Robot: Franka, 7 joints.
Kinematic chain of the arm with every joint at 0, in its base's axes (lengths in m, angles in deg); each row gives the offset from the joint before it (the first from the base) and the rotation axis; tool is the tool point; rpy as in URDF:
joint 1: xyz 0 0 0.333 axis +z
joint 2: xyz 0 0 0 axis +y
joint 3: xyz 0 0 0.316 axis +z
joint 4: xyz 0.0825 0 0 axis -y
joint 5: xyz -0.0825 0 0.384 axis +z
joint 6: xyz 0 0 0 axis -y
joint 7: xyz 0.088 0 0 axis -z
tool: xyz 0 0 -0.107 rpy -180 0 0
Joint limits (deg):
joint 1: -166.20..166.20
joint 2: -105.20..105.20
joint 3: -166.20..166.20
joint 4: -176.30..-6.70
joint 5: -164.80..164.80
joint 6: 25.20..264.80
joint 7: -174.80..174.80
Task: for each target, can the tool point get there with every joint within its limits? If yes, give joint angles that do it. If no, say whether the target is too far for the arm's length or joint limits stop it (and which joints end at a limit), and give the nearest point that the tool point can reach.
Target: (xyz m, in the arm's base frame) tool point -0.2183 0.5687 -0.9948
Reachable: no: too far | nearest point -0.1528 0.3981 -0.3411 | short by 0.679 m
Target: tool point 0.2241 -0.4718 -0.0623
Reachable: yes | joints -30.49 72.31 -36.34 -97.48 57.63 106.75 13.76
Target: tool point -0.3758 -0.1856 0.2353
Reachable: yes | joints 73.51 -18.17 124.58 -133.16 -138.36 193.20 127.64
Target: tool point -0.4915 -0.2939 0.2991
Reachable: yes | joints 91.48 -63.41 118.69 -101.32 -53.36 73.27 59.10
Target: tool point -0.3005 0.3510 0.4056
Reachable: yes | joints -11.75 -2.83 125.49 -129.32 76.86 65.36 -36.25
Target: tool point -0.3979 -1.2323 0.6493
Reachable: no: too far | nearest point -0.2561 -0.7931 0.5366 | short by 0.475 m
